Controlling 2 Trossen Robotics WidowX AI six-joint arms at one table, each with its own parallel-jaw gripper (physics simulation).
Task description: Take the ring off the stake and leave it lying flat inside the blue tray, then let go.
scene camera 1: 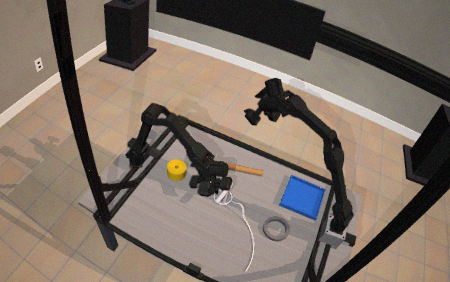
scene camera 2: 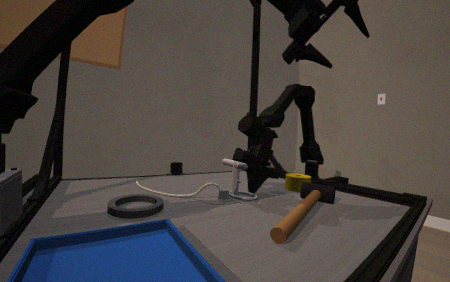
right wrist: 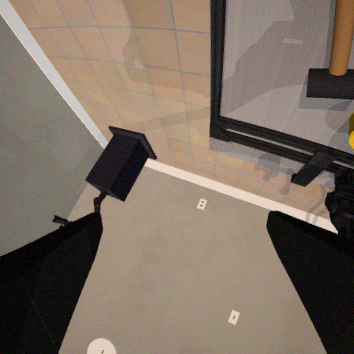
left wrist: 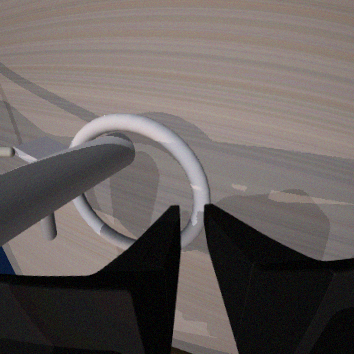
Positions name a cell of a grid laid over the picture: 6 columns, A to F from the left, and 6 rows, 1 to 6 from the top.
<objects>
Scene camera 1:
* blue tray: E5
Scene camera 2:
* my left gripper: D5
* my right gripper: E2
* wooden-handled hammer: E5, on the table
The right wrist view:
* my right gripper: D4
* wooden-handled hammer: F2
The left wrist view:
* my left gripper: D4
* ring: A3
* stake: A4
</objects>
